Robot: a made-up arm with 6 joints.
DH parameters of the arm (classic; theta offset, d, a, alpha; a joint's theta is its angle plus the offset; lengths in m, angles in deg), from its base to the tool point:
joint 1: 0 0.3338 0 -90
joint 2: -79.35 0 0.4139 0
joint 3: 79.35 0 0.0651 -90
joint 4: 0 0.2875 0 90
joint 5: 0 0 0.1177 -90
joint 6: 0 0.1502 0 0
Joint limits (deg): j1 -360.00..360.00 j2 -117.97..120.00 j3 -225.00..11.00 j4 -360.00..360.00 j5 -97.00..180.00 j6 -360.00..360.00
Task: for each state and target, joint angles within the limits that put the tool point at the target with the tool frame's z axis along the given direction. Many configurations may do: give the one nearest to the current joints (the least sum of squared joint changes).
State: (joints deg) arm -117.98 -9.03 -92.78 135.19 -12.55 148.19
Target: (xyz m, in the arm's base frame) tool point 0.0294 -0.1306 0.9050 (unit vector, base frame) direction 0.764 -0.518 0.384
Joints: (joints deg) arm -70.69 -51.89 -63.10 93.61 33.43 148.19
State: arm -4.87 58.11 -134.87 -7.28 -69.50 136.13
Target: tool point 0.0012 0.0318 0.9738 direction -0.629 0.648 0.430
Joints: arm -35.82 9.90 -172.98 -9.16 -81.23 136.13
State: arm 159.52 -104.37 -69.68 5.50 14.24 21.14
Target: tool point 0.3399 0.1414 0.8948 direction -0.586 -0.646 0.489
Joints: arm 206.02 -87.77 -86.16 23.22 55.12 21.14
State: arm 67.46 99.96 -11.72 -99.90 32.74 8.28
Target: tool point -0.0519 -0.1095 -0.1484 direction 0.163 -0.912 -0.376
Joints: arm 48.49 119.89 -47.39 -104.34 48.59 8.28
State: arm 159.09 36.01 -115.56 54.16 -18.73 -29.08
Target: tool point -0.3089 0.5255 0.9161 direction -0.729 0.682 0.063
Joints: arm 126.27 15.13 -117.38 51.48 13.62 -29.08
